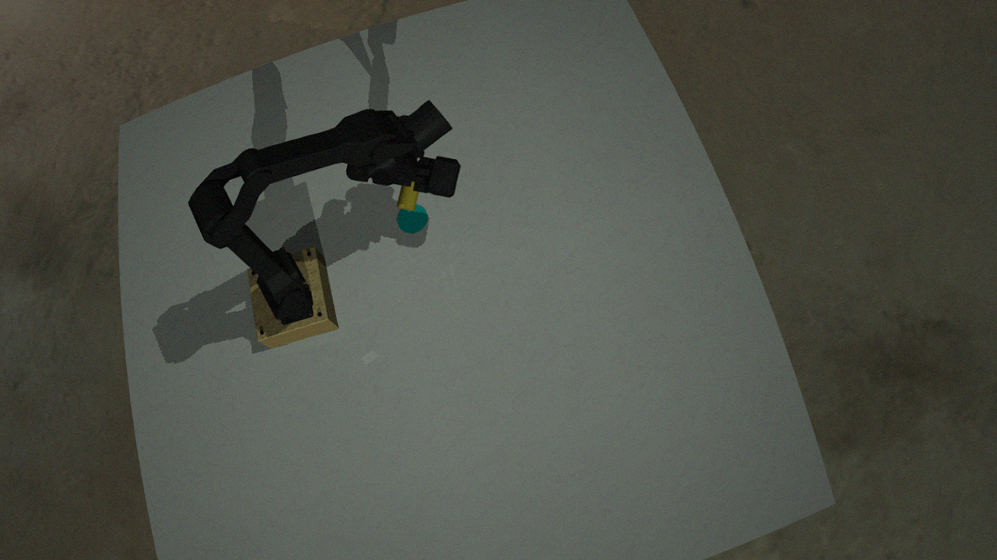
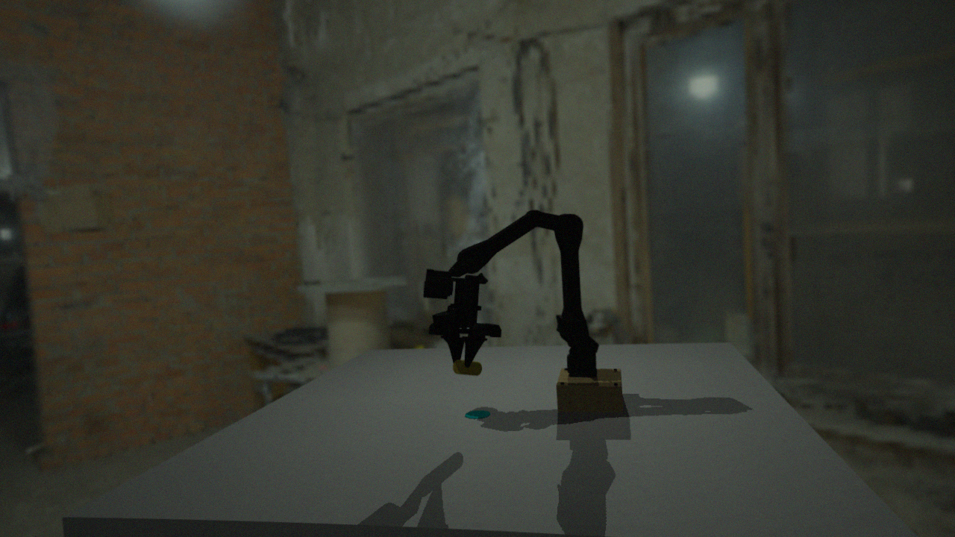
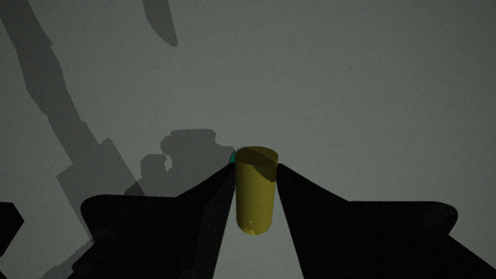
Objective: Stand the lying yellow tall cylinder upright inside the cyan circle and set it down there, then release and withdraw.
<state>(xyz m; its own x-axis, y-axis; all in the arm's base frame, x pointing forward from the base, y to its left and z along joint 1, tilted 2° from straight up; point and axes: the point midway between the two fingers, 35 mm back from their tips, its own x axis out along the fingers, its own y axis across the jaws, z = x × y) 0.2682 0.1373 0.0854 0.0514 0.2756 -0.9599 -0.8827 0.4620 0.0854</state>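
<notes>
The cyan circle is 120 mm below my gripper tip, 30 mm behind it and 20 mm to the right of it. From my gripper tip the other things lie so: yellow cylinder (20 mm to the right, 10 mm below, 10 mm behind).
</notes>
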